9 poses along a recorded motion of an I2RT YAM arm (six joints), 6.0 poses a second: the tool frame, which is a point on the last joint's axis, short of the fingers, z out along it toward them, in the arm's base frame.
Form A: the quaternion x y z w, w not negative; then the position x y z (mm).
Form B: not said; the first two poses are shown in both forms.
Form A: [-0.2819 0.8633 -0.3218 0.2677 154 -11 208]
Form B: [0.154 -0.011 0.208 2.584 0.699 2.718]
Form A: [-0.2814 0.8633 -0.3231 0.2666 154 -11 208]
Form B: [0.154 -0.011 0.208 2.581 0.697 2.720]
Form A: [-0.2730 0.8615 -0.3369 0.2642 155 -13 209]
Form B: [0.155 -0.013 0.209 2.538 0.693 2.752]
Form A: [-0.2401 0.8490 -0.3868 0.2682 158 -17 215]
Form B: [0.158 -0.017 0.215 2.383 0.696 2.878]
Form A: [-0.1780 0.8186 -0.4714 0.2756 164 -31 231]
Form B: [0.164 -0.031 0.231 2.111 0.668 3.101]
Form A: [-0.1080 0.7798 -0.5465 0.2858 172 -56 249]
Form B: [0.172 -0.056 0.249 1.865 0.599 -2.966]
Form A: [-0.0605 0.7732 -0.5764 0.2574 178 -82 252]
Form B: [0.178 -0.082 0.252 1.803 0.487 -2.910]
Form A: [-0.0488 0.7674 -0.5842 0.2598 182 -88 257]
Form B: [0.182 -0.088 0.257 1.777 0.473 -2.882]
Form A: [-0.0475 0.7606 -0.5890 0.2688 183 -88 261]
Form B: [0.183 -0.088 0.261 1.754 0.483 -2.862]
